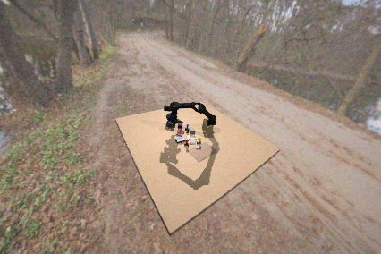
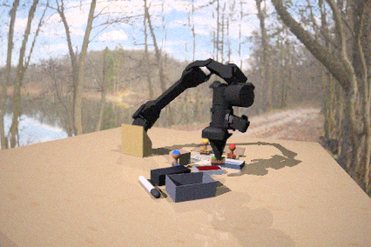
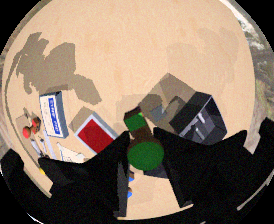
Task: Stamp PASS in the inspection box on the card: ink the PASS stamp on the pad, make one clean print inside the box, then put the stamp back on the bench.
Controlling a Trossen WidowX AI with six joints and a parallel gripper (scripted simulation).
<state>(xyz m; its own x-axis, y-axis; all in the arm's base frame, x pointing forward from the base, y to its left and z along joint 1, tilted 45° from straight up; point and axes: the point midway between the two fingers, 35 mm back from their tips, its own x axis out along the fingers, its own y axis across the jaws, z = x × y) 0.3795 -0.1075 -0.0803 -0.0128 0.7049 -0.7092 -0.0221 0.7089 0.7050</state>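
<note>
The red ink pad is 70 mm to the left of my gripper tip, 70 mm below it and 50 mm behind it. From my gripper tip the other things lie so: dark tray: 120 mm to the right, 60 mm below, 40 mm behind; then green-knobbed stamp: right at my gripper tip; then black block: 120 mm behind, 60 mm to the right, 60 mm below.
</note>
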